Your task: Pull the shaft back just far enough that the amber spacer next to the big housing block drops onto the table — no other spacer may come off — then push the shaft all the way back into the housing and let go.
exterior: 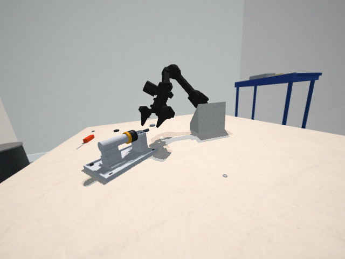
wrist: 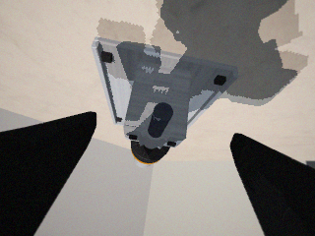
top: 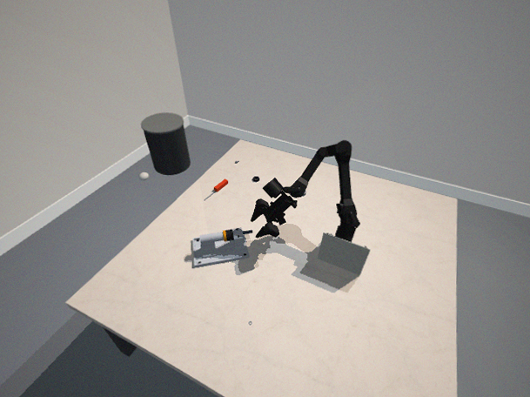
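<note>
The thin dark shaft lies 7 cm ahead of my gripper tip, 5 cm to the left of it and 1 cm below it. The rest, counted from my gripper tip: black spacer (8 cm ahead, 7 cm to the left, 2 cm below); red-handled screwdriver (35 cm ahead, 22 cm to the right, 9 cm below); amber spacer (10 cm ahead, 8 cm to the left, 2 cm below).
</note>
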